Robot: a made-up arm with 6 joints. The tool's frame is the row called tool.
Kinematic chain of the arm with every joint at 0, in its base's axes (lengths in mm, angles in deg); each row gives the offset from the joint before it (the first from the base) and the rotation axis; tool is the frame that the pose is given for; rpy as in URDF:
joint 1: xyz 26 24 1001 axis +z
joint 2: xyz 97 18 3 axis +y
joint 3: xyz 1 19 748 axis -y
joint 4: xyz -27 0 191 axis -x
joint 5: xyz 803 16 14 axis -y
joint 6: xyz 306 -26 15 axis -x
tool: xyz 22 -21 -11 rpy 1.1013 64.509 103.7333
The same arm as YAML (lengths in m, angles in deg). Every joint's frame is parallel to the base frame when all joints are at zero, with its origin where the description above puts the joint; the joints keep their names.
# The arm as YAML. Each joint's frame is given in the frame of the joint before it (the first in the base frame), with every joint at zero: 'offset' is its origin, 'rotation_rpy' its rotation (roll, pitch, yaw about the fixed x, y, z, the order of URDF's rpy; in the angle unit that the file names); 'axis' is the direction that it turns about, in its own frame. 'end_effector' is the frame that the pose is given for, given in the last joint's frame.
length_unit: m
angle_unit: deg
chain:
  - id: joint 1
    offset: [0.026, 0.024, 1.001]
    rotation_rpy: [0.0, 0.0, 0.0]
    axis: [0.0, 0.0, 1.0]
  - id: joint 2
    offset: [0.097, 0.018, 0.003]
    rotation_rpy: [0.0, 0.0, 0.0]
    axis: [0.0, 1.0, 0.0]
  - id: joint 3
    offset: [0.001, 0.019, 0.748]
    rotation_rpy: [0.0, 0.0, 0.0]
    axis: [0.0, -1.0, 0.0]
  - id: joint 4
    offset: [-0.027, 0.0, 0.191]
    rotation_rpy: [0.0, 0.0, 0.0]
    axis: [-1.0, 0.0, 0.0]
  - id: joint 5
    offset: [0.803, 0.016, 0.014]
    rotation_rpy: [0.0, 0.0, 0.0]
    axis: [0.0, -1.0, 0.0]
  - id: joint 6
    offset: [0.306, -0.026, 0.015]
    rotation_rpy: [0.0, 0.0, 0.0]
    axis: [-1.0, 0.0, 0.0]
end_effector:
  offset: [0.022, -0.021, -0.011]
  rotation_rpy: [1.1, 64.51, 103.73]

